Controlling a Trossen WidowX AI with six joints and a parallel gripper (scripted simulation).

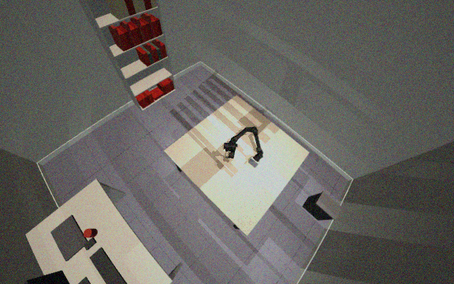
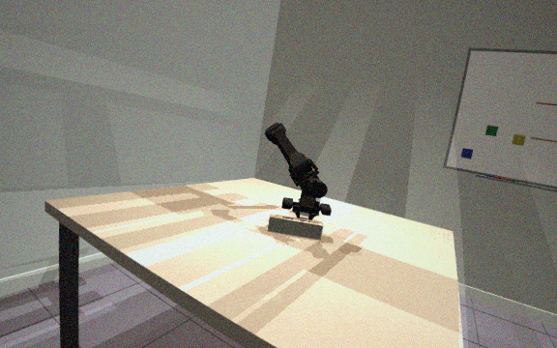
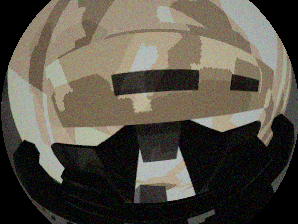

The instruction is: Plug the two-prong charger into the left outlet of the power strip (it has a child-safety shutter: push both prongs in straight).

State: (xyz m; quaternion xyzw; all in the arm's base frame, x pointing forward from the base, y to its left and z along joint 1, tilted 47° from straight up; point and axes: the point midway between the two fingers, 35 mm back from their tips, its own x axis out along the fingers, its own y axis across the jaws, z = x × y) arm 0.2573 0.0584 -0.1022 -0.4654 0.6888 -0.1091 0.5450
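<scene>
The dark two-prong charger lies 10 mm ahead of my gripper tip, 10 mm to the left of it and 10 mm above it.
</scene>
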